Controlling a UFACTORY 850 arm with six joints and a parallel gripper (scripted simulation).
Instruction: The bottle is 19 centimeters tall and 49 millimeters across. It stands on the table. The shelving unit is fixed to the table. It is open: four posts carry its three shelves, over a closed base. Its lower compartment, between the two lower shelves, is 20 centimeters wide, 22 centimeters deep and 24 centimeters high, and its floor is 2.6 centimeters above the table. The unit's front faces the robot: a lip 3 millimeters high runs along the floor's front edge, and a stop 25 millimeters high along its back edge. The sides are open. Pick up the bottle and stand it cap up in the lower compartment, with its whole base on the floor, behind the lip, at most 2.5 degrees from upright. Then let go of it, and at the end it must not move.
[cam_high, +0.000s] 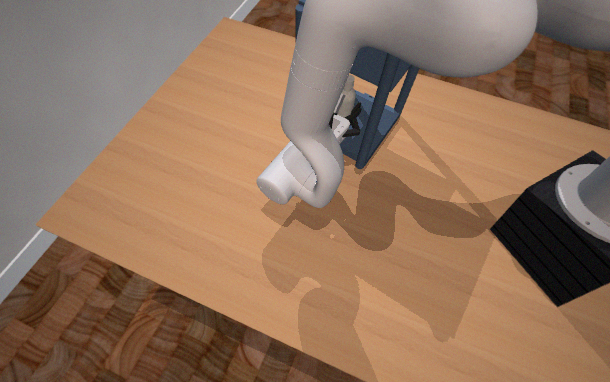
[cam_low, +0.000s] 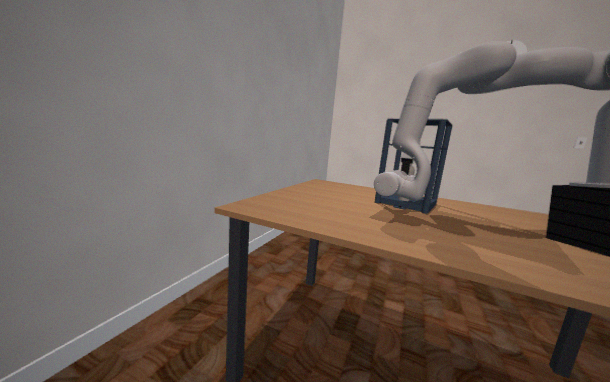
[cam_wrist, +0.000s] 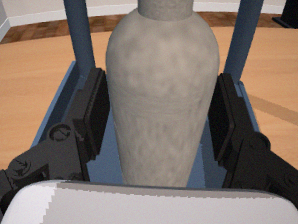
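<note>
My gripper is now 20 mm below the bottle. From my hand the other things lie so: shelving unit: 20 mm behind, 50 mm to the right, 60 mm above.
</note>
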